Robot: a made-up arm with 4 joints.
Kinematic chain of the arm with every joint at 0, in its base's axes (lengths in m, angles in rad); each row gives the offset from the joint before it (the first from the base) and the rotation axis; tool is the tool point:
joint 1: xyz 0 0 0.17 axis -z
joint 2: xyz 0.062 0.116 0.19 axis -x
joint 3: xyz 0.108 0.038 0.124 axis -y
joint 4: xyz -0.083 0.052 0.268 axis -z
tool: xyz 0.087 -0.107 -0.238
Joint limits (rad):
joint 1: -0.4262..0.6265
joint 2: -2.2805..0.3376
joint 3: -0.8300..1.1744
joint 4: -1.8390..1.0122
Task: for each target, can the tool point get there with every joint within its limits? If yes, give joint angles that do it. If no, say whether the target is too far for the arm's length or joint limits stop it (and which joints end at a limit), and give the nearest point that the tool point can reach.
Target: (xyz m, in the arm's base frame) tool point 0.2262 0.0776 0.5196
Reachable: yes | joints -0.0602 -0.8991 -0.2397 -0.9060
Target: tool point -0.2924 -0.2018 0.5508
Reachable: no: joint limits stop it (at a limit: joint 1, joint 4) | nearest point 0.0151 -0.1288 0.4495 | short by 0.332 m
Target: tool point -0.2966 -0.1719 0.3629
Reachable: no: joint limits stop it (at a limit: joint 1, joint 4) | nearest point 0.0010 -0.1275 0.3615 | short by 0.301 m
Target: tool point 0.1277 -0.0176 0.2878
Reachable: yes | joints -0.0679 -1.7727 0.0041 0.3931
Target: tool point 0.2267 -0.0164 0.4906
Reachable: yes | joints 0.0565 -1.5670 -0.6183 -1.1836
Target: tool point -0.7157 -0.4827 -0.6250
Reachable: no: too far | nearest point 0.0567 -0.1024 0.1839 | short by 1.181 m
